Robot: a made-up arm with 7 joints. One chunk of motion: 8 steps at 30 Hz.
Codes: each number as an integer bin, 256 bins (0 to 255) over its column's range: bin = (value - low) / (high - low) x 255, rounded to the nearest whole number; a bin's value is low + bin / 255 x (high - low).
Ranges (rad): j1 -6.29..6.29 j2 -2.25..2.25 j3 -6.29..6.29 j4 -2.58..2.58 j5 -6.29..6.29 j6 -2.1..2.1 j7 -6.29..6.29
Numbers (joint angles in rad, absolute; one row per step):
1: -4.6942 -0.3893 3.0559 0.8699 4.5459 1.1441 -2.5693
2: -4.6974 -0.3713 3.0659 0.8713 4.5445 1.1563 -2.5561
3: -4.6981 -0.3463 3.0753 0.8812 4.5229 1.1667 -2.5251
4: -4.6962 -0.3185 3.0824 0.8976 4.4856 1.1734 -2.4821
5: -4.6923 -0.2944 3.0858 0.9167 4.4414 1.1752 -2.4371
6: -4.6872 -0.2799 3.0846 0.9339 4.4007 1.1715 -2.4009
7: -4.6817 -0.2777 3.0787 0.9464 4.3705 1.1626 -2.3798
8: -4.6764 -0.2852 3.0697 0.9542 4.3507 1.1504 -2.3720
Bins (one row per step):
1: 32 105 189 170 220 197 75
2: 32 106 190 171 220 198 76
3: 32 108 190 171 219 198 76
4: 32 109 190 172 218 199 77
5: 32 111 190 173 218 199 78
6: 32 112 190 174 217 199 79
7: 33 112 190 174 216 198 79
8: 33 111 190 175 216 197 79

